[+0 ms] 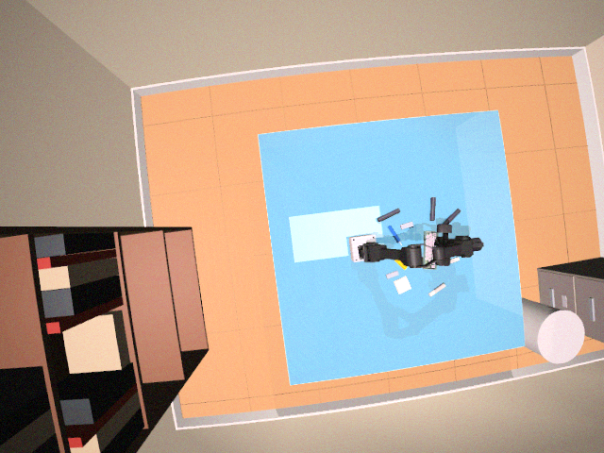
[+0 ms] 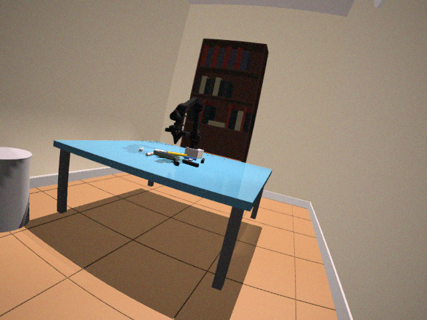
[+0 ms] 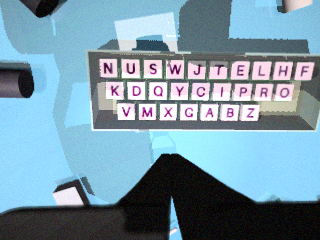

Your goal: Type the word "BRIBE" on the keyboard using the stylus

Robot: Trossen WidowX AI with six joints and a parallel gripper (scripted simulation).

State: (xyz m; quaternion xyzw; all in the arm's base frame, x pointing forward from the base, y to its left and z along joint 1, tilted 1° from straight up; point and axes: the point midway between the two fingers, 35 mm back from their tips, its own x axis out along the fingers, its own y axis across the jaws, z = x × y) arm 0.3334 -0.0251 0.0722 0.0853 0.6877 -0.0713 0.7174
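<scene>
My gripper tip is 140 mm past the blue stylus, 90 mm above it and 50 mm to the right of it. Round my gripper tip: stylus tip: 130 mm behind, 90 mm below, 20 mm to the left; then yellow pencil: 180 mm behind, 90 mm below, 50 mm to the right; then white block: 190 mm to the right, 160 mm behind, 100 mm below.
</scene>
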